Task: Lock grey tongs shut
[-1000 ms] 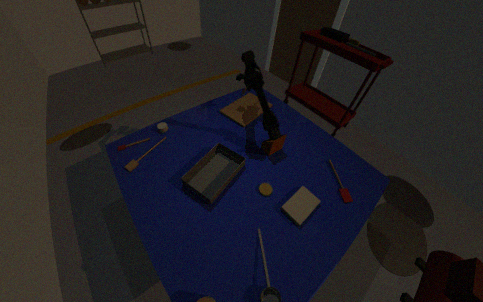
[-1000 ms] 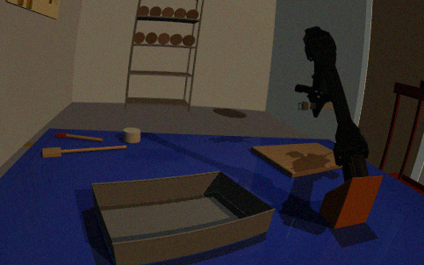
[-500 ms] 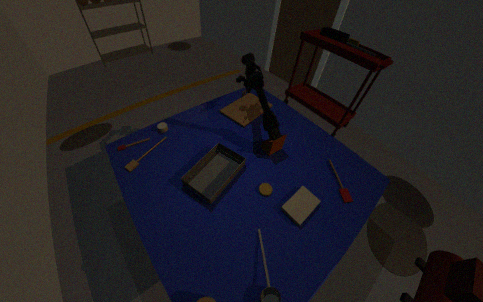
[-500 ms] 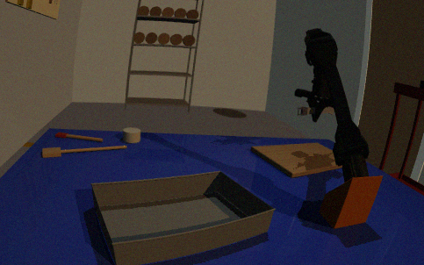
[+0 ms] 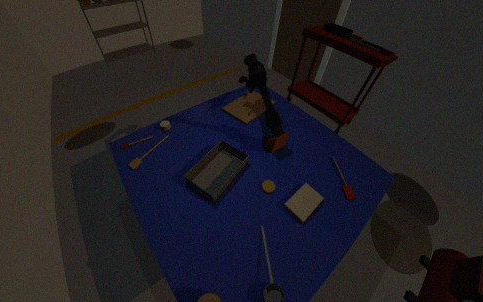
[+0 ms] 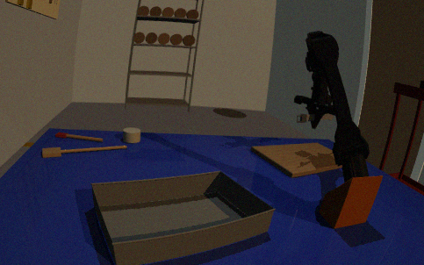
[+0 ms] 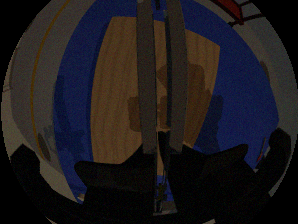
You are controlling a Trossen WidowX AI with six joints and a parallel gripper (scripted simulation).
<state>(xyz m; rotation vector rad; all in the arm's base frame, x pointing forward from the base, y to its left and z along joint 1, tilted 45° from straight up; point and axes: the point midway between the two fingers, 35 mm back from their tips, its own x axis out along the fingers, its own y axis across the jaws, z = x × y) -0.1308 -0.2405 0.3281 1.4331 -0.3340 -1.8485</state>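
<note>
My gripper tip is now 10 mm short of the wooden board and 110 mm above it. From my gripper tip the other things lie so: white cylinder 610 mm ahead, 160 mm to the right, 100 mm below; then roasting tin 520 mm ahead, 340 mm to the left, 90 mm below; then yellow disc 370 mm ahead, 580 mm to the left, 110 mm below.
</note>
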